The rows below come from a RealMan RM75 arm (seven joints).
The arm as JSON. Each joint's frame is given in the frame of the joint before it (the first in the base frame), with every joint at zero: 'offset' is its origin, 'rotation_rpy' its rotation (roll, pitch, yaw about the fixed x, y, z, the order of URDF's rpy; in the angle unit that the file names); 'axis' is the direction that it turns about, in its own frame. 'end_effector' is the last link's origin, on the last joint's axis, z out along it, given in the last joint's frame.
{
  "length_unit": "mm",
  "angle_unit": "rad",
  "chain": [
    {
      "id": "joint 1",
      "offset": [
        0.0,
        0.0,
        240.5
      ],
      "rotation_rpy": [
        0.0,
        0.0,
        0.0
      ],
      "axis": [
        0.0,
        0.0,
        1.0
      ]
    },
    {
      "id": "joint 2",
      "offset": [
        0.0,
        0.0,
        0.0
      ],
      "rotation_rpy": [
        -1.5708,
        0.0,
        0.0
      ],
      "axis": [
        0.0,
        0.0,
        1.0
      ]
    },
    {
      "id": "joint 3",
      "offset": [
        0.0,
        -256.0,
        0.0
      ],
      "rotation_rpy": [
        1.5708,
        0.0,
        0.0
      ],
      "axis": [
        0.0,
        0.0,
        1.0
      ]
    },
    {
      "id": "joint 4",
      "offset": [
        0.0,
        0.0,
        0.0
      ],
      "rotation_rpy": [
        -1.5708,
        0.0,
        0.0
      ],
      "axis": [
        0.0,
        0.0,
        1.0
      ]
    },
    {
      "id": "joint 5",
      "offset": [
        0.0,
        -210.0,
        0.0
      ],
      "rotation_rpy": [
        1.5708,
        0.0,
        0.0
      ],
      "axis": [
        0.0,
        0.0,
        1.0
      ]
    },
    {
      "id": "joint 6",
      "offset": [
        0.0,
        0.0,
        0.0
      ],
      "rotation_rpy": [
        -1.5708,
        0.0,
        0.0
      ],
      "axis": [
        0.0,
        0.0,
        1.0
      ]
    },
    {
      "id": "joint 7",
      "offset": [
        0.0,
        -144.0,
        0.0
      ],
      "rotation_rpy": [
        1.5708,
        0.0,
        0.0
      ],
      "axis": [
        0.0,
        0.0,
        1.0
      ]
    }
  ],
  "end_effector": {
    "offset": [
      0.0,
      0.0,
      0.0
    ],
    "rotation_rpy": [
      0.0,
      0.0,
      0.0
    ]
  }
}
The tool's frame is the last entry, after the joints.
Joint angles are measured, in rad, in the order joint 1, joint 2, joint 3, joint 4, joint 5, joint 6, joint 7. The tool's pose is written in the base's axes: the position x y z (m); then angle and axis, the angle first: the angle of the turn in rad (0 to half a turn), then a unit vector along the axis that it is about. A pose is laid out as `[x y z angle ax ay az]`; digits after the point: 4 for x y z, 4 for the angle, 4 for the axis.
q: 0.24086 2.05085 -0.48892 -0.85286 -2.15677 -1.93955 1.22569
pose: [0.3311 0.2170 0.0568 2.8994 -0.9522 0.2078 0.2239]
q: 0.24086 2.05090 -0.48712 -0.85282 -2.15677 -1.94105 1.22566
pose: [0.3310 0.2169 0.0570 2.8990 -0.9520 0.2079 0.2247]
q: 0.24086 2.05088 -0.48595 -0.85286 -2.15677 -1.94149 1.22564
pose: [0.3311 0.2168 0.0571 2.8983 -0.9519 0.2080 0.2249]
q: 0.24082 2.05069 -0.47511 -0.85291 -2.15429 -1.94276 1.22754
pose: [0.3314 0.2169 0.0586 2.8888 -0.9508 0.2098 0.2281]
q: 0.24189 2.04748 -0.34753 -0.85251 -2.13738 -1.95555 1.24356
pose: [0.3372 0.2169 0.0758 2.7803 -0.9380 0.2296 0.2598]
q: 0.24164 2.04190 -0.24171 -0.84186 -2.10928 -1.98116 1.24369
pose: [0.3403 0.2141 0.0905 2.6936 -0.9258 0.2354 0.2958]
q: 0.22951 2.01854 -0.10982 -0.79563 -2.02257 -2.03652 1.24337
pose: [0.3431 0.2056 0.1146 2.5730 -0.9018 0.2299 0.3659]
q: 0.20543 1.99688 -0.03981 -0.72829 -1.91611 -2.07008 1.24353
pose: [0.3458 0.1960 0.1315 2.4774 -0.8752 0.2203 0.4308]
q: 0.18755 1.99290 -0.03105 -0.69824 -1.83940 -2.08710 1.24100
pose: [0.3453 0.1904 0.1381 2.4338 -0.8609 0.2077 0.4644]
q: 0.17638 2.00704 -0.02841 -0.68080 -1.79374 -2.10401 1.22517
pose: [0.3427 0.1857 0.1357 2.4124 -0.8504 0.1954 0.4884]
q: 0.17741 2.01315 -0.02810 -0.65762 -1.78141 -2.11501 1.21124
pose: [0.3404 0.1852 0.1316 2.4155 -0.8436 0.1891 0.5025]
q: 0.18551 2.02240 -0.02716 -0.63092 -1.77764 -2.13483 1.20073
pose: [0.3358 0.1858 0.1250 2.4370 -0.8348 0.1820 0.5196]
